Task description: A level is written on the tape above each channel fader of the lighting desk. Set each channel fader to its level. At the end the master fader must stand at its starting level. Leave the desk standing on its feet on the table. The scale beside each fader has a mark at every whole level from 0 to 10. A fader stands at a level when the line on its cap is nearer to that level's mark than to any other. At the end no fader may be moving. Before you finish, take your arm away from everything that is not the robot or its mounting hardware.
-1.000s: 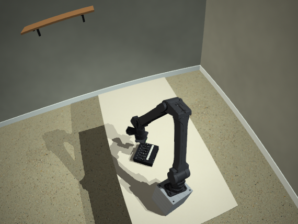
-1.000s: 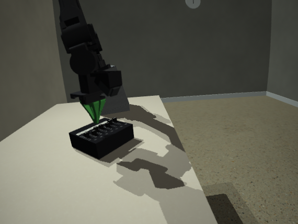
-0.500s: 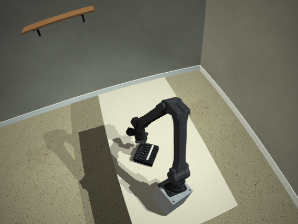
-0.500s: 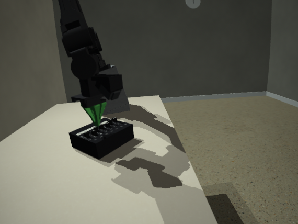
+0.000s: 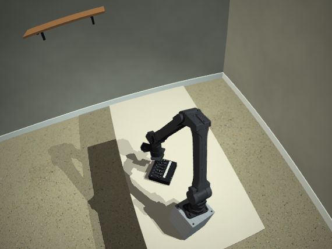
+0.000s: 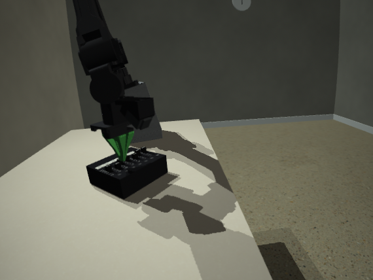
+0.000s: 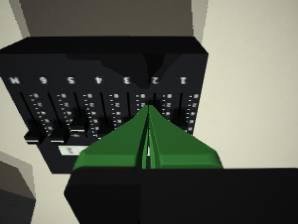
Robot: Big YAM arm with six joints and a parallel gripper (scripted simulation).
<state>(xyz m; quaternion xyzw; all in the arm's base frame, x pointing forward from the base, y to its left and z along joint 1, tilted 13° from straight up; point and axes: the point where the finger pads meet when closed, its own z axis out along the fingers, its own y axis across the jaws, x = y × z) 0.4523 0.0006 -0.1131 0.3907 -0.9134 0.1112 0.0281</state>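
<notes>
The channel 2 fader is 1 cm behind my hand, 2 cm to the right of it and 2 cm below it. Also, from my hand: master fader cap: 10 cm behind, 5 cm to the left, 2 cm below; then channel 1 fader cap: 4 cm to the right, 2 cm below.
</notes>
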